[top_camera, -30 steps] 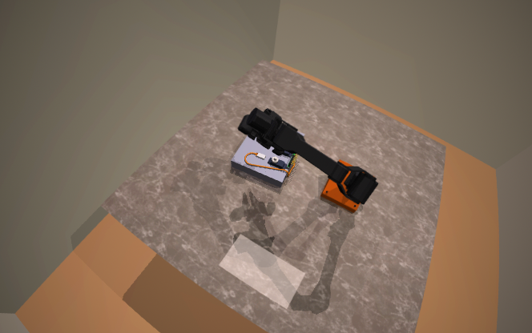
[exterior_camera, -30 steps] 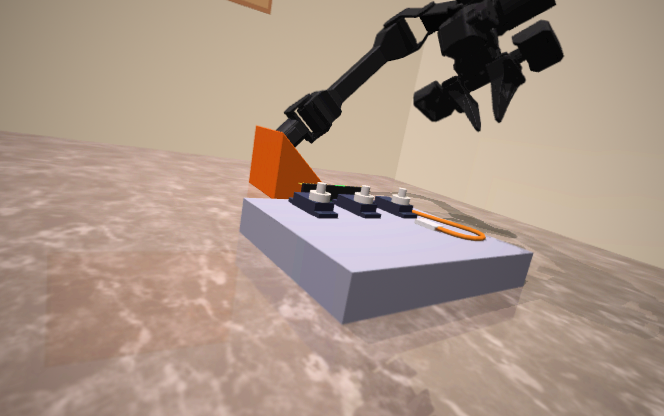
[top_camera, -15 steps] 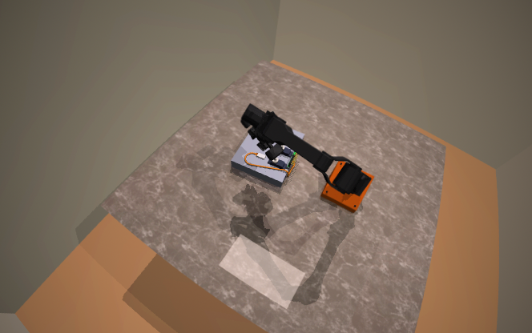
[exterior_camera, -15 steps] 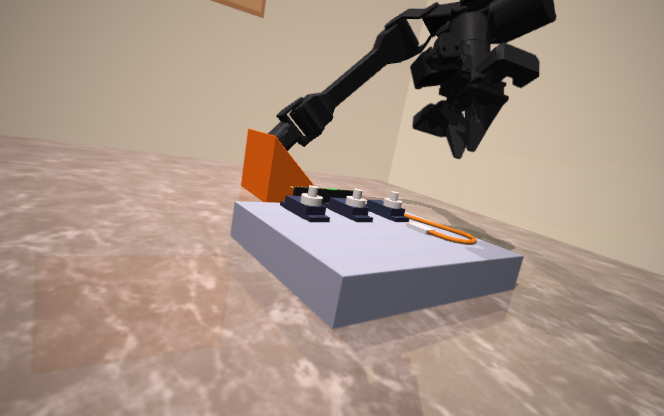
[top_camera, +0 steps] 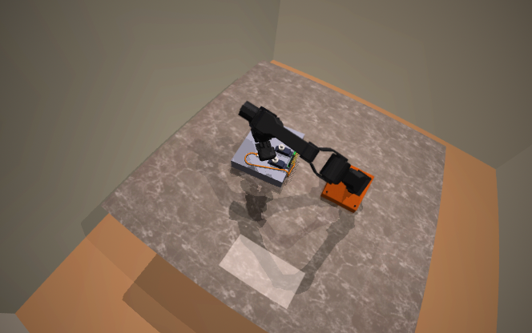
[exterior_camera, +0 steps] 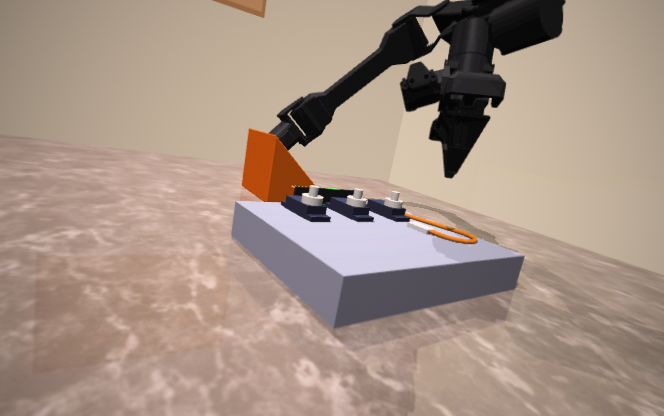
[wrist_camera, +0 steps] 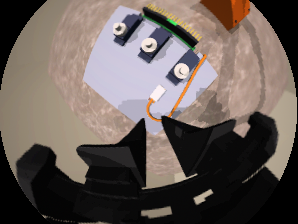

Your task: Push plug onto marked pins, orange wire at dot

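My gripper tip is now 130 mm past the green band, 100 mm to the left of it and 60 mm above it. Also, from my gripper tip: grey printed holder (30 mm ahead, 80 mm to the right, 110 mm below).
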